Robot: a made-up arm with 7 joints. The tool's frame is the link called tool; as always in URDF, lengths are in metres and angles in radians. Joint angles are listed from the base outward.
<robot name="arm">
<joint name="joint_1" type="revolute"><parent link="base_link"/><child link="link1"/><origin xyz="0 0 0.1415" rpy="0 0 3.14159"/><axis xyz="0 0 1"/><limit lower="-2.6" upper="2.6"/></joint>
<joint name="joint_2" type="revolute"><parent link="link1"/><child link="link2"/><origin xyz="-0.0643 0.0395 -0.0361" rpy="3.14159 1.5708 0"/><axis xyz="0 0 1"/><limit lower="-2.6" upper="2.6"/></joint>
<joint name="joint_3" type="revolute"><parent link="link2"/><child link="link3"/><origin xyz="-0.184 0.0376 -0.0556" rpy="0 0 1.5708"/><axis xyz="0 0 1"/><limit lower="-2.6" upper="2.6"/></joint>
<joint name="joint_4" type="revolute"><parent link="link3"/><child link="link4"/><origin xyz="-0.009 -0.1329 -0.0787" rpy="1.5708 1.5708 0"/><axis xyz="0 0 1"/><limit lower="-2.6" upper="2.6"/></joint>
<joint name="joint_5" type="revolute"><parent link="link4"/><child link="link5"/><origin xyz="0.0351 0.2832 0.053" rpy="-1.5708 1.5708 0"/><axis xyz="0 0 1"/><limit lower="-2.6" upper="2.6"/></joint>
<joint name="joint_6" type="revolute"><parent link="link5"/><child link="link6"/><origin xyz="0.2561 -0.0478 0.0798" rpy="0 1.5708 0"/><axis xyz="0 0 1"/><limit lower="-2.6" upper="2.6"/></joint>
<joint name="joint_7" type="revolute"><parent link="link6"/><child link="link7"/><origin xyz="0.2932 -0.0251 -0.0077" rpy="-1.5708 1.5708 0"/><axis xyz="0 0 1"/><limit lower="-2.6" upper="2.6"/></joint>
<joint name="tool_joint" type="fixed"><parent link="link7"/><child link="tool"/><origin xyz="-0.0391 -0.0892 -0.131" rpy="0 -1.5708 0"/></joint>
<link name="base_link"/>
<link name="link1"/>
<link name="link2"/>
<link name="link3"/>
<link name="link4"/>
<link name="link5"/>
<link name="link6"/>
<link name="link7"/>
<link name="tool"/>
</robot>
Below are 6 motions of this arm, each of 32 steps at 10 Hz.
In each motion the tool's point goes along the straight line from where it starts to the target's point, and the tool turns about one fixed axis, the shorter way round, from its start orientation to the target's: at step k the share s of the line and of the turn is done. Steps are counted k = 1, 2, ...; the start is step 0. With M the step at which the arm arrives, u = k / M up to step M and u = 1 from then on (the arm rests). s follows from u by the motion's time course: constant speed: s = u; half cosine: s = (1 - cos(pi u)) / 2; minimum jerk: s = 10 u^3 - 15 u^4 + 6 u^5.
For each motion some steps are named. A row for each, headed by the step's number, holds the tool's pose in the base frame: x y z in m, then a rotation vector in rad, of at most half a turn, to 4 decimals.
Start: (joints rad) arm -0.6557 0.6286 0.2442 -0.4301 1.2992 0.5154 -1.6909
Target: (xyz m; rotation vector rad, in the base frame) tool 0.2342 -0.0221 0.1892 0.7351 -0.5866 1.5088
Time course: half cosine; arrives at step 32
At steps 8, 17, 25, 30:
8: 0.1408 -0.0645 0.3552 -0.4482 -0.2399 1.0248
17: 0.1849 -0.0445 0.2769 0.0905 -0.4110 1.2883
25: 0.2218 -0.0277 0.2113 0.5689 -0.5442 1.4614
30: 0.2331 -0.0226 0.1911 0.7209 -0.5831 1.5050

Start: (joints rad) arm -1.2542 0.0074 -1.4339 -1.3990 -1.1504 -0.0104 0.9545
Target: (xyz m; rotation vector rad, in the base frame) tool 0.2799 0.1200 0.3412 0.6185 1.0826 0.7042
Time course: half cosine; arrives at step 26
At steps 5, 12, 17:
5: -0.3001 0.0093 0.5330 0.7299 0.4088 0.1683
12: -0.0766 0.0520 0.4591 0.6985 0.6703 0.3740
17: 0.1096 0.0875 0.3975 0.6614 0.8865 0.5462

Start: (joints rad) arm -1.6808 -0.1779 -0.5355 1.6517 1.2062 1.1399 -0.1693
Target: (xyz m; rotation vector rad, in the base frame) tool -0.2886 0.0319 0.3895 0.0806 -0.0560 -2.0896
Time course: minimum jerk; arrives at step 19
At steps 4, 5, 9, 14, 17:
4: -0.4039 0.0747 0.2905 0.3232 -0.2246 -2.1205
5: -0.3975 0.0723 0.2959 0.3097 -0.2152 -2.1195
9: -0.3564 0.0571 0.3312 0.2229 -0.1549 -2.1108
14: -0.3032 0.0373 0.3770 0.1110 -0.0771 -2.0948
17: -0.2898 0.0324 0.3884 0.0832 -0.0578 -2.0901

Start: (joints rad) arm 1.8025 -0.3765 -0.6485 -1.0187 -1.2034 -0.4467 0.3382
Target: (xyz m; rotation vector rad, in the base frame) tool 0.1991 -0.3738 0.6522 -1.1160 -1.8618 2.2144
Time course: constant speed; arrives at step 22
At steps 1, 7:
1: 0.5156 -0.2384 0.3217 0.4843 -0.1993 2.7167
7: 0.4252 -0.2771 0.4161 0.0450 -0.7043 2.7563

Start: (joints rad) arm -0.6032 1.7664 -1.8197 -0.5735 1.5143 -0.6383 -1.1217
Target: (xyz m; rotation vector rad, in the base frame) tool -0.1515 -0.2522 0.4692 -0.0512 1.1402 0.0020
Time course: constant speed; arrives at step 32
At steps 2, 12, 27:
2: 0.0939 0.0421 0.2840 -1.2673 1.6855 0.3231
12: 0.0121 -0.0560 0.3457 -0.8452 1.5367 0.2112
27: -0.1106 -0.2031 0.4383 -0.2436 1.2503 0.0525

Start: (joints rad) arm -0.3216 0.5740 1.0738 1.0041 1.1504 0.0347 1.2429
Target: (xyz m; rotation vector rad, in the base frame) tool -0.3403 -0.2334 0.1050 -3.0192 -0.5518 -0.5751
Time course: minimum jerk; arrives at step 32
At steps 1, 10, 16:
1: -0.0950 -0.1419 0.2257 -2.3445 -1.1370 0.7089
10: -0.1391 -0.1584 0.2040 -2.5092 -1.0610 0.5045
16: -0.2176 -0.1877 0.1654 -2.7601 -0.8941 0.1097

